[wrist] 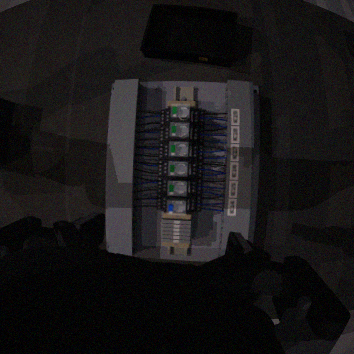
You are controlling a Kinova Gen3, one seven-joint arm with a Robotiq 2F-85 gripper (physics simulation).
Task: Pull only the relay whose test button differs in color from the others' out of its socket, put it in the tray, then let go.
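Places are measured from the arm's base along level axes (x ahead, y left, z up), in millimetres.
Pixels of known places: gripper, fingertip midpoint: (pixel 163 237).
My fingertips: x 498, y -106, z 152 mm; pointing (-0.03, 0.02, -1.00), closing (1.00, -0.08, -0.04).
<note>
For each thing: its top centre in the pictures, then the offset to it from my fingertips. "spot": a spot on its surface instead.
- relay with the blue test button, top centre: (pixel 175 207) 6 mm back, 11 mm right, 172 mm down
- adjacent relay at its top centre: (pixel 176 188) 7 mm back, 17 mm left, 172 mm down
- farthest relay at its top centre: (pixel 179 109) 8 mm back, 128 mm left, 172 mm down
- black tray at a spot on its surface: (pixel 170 56) spot: 34 mm back, 246 mm left, 231 mm down
- wide duct at its top centre: (pixel 119 168) 100 mm back, 39 mm left, 199 mm down
- labelled strip at a spot on its surface: (pixel 242 200) spot: 94 mm ahead, 1 mm left, 199 mm down
The relay with the blue test button (pixel 177 207) sits in its socket at the near end of the relay column, by the terminal blocks. Several relays with green test buttons, among them the adjacent relay (pixel 178 188) and the farthest relay (pixel 181 112), stand in line beyond it in their sockets. The black tray (pixel 170 56) lies past the far end of the panel, at the top of the view. My gripper (pixel 163 237) is open and empty, its fingers wide apart at the lower left and lower right, above the panel's near part.
The grey panel has a wide duct (pixel 121 150) on the left and a labelled strip (pixel 242 200) on the right. Thin wires run from both sides to the sockets. Terminal blocks (pixel 176 230) stand close to the blue-button relay. The picture is dark and grainy.
</note>
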